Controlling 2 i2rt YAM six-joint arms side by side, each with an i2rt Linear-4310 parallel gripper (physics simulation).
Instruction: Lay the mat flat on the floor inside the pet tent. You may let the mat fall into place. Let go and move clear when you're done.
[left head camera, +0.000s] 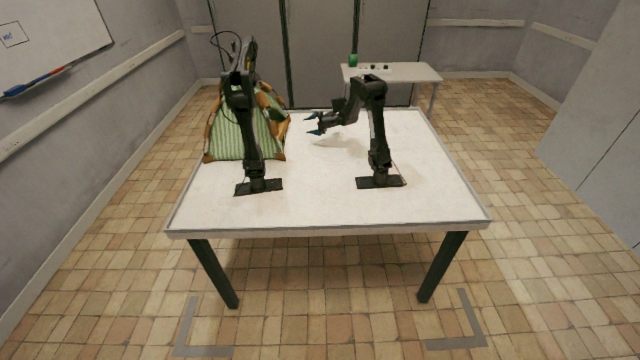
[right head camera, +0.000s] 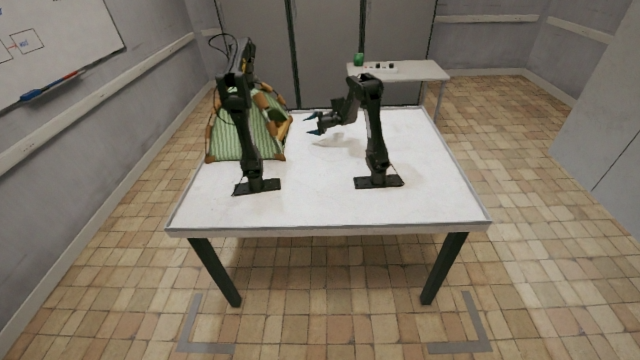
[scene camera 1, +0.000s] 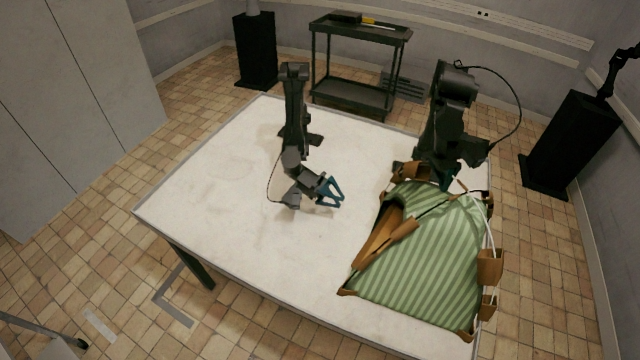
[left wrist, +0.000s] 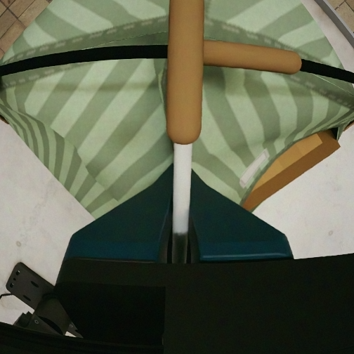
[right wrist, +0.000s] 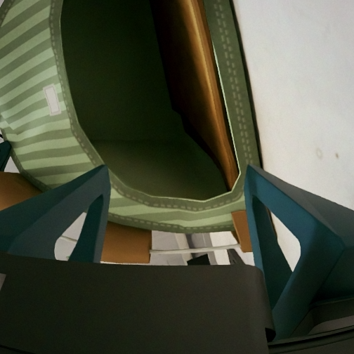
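Note:
The green striped tent (left head camera: 227, 142) (right head camera: 225, 142) (scene camera 1: 425, 265) (left wrist: 120, 110) (right wrist: 30, 90) stands on the table. The tan mat (scene camera 1: 384, 226) (left wrist: 295, 162) (right wrist: 197, 65) is at the tent's doorway. In the right wrist view it runs tilted along the doorway's right edge, inside the hem; its far part is hidden. My left gripper (scene camera 1: 444, 187) (left wrist: 179, 175) is shut on the tent's white pole (left wrist: 182, 200), at the tent's top. My right gripper (left head camera: 311, 124) (right head camera: 311, 124) (scene camera 1: 342, 198) (right wrist: 176, 176) is open and empty, outside the doorway and apart from the mat.
A tan sleeve (scene camera 1: 406, 229) on a tent pole crosses in front of the doorway. The white table (left head camera: 325, 205) (scene camera 1: 225, 165) has a raised rim. A black cart (scene camera 1: 352, 90) and a black pedestal (scene camera 1: 256, 50) stand beyond the table. Brown pockets (scene camera 1: 490, 267) hang at the tent's outer side.

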